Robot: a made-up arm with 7 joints. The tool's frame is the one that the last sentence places.
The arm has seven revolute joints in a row. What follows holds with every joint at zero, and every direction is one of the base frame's.
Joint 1 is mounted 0.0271 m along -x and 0.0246 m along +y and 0.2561 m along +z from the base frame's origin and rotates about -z.
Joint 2 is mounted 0.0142 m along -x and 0.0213 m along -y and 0.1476 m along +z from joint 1 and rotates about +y.
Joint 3 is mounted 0.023 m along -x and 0.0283 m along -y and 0.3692 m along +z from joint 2 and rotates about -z.
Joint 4 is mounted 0.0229 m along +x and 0.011 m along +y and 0.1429 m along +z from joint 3 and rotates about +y.
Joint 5 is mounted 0.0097 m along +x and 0.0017 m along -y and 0.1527 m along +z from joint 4 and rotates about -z.
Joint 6 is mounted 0.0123 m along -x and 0.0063 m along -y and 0.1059 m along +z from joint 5 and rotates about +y.
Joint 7 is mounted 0.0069 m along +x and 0.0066 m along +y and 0.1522 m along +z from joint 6 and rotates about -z.
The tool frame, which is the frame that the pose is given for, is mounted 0.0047 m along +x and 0.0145 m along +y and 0.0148 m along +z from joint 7; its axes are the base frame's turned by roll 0.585, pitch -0.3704 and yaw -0.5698 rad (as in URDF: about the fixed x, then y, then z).
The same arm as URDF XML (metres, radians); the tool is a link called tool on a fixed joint. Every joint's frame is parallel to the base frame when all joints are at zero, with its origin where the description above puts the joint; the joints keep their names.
<robot name="arm">
<joint name="tool_fixed" type="fixed"><parent link="link7"/><child link="tool"/><origin xyz="0.0047 0.0145 0.0148" rpy="0.585 -0.3704 -0.5698"/></joint>
<joint name="joint 7" type="continuous"><parent link="link6"/><child link="link7"/><origin xyz="0.0069 0.0066 0.1522"/><axis xyz="0 0 -1"/></joint>
<joint name="joint 6" type="continuous"><parent link="link5"/><child link="link6"/><origin xyz="-0.0123 -0.0063 0.1059"/><axis xyz="0 1 0"/></joint>
<joint name="joint 5" type="continuous"><parent link="link4"/><child link="link5"/><origin xyz="0.0097 -0.0017 0.1527"/><axis xyz="0 0 -1"/></joint>
<joint name="joint 4" type="continuous"><parent link="link3"/><child link="link4"/><origin xyz="0.0229 0.011 0.1429"/><axis xyz="0 1 0"/></joint>
<joint name="joint 3" type="continuous"><parent link="link2"/><child link="link3"/><origin xyz="-0.023 -0.0283 0.3692"/><axis xyz="0 0 -1"/></joint>
<joint name="joint 2" type="continuous"><parent link="link1"/><child link="link2"/><origin xyz="-0.0142 -0.0213 0.1476"/><axis xyz="0 1 0"/></joint>
<joint name="joint 1" type="continuous"><parent link="base_link"/><child link="link1"/><origin xyz="-0.0271 0.0246 0.2561"/><axis xyz="0 0 -1"/></joint>
<link name="base_link"/>
<link name="link1"/>
<link name="link2"/>
<link name="link3"/>
<link name="link4"/>
<link name="link5"/>
<link name="link6"/>
<link name="link7"/>
<link name="tool"/>
</robot>

